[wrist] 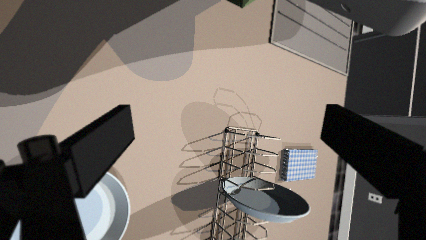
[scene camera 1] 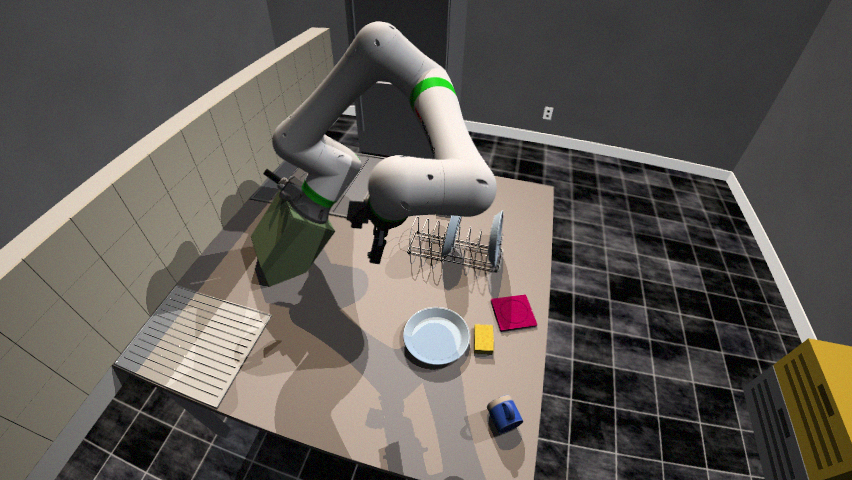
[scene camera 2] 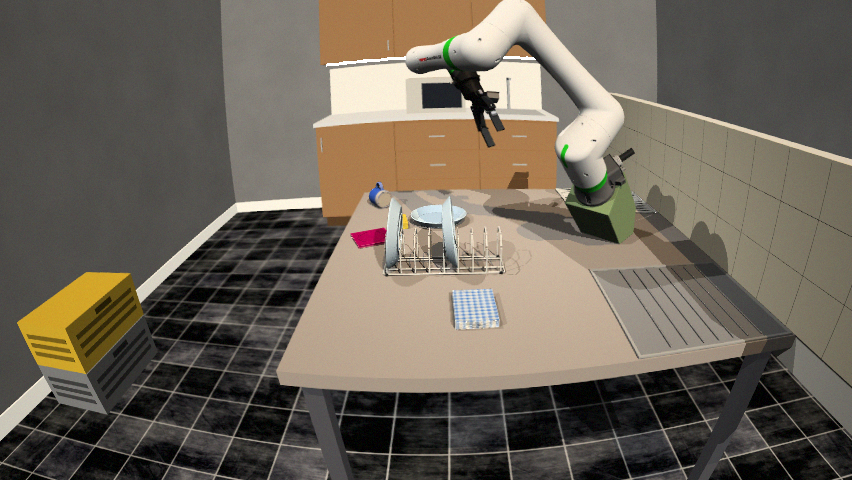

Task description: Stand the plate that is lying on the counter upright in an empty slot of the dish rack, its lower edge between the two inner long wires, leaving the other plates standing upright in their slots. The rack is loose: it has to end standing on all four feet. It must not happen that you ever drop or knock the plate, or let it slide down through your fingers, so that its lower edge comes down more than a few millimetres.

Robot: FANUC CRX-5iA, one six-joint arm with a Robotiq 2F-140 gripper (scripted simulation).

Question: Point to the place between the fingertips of my gripper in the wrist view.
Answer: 227, 122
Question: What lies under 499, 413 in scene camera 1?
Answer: A blue mug.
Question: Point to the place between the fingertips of my gripper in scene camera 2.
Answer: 496, 138
